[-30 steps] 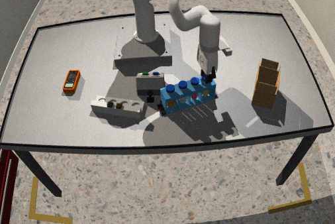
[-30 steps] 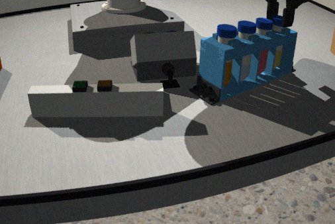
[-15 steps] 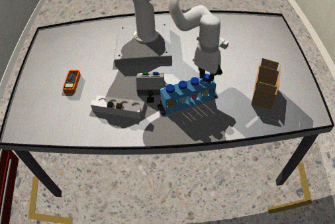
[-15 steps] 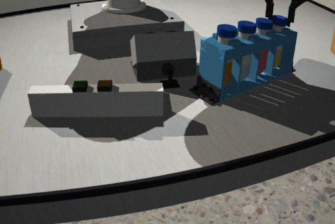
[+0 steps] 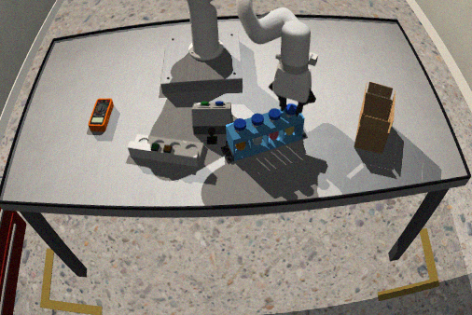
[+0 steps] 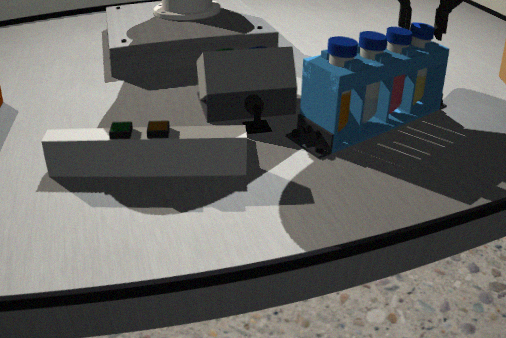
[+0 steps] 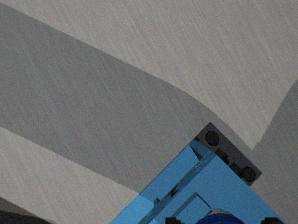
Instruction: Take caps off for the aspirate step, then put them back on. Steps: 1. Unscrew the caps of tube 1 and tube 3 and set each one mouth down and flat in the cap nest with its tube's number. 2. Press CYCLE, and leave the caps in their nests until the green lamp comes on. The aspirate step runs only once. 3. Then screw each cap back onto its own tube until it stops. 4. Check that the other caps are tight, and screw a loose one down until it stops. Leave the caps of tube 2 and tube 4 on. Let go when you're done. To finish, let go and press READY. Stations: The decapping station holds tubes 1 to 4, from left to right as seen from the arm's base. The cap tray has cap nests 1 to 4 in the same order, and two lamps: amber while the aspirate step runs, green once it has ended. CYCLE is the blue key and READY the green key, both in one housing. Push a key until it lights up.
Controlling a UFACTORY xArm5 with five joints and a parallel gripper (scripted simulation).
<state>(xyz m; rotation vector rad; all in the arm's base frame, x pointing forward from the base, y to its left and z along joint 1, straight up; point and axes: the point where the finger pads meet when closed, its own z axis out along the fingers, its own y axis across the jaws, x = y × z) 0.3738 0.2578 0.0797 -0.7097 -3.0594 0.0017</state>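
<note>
Right now the blue cap is 2 cm ahead of my hand, 5 cm to the right of it and 1 cm below it. Also, from my hand: blue key (8 cm behind, 21 cm to the right, 6 cm below); then green key (8 cm behind, 25 cm to the right, 6 cm below); then grey key housing (6 cm behind, 23 cm to the right, 8 cm below).
</note>
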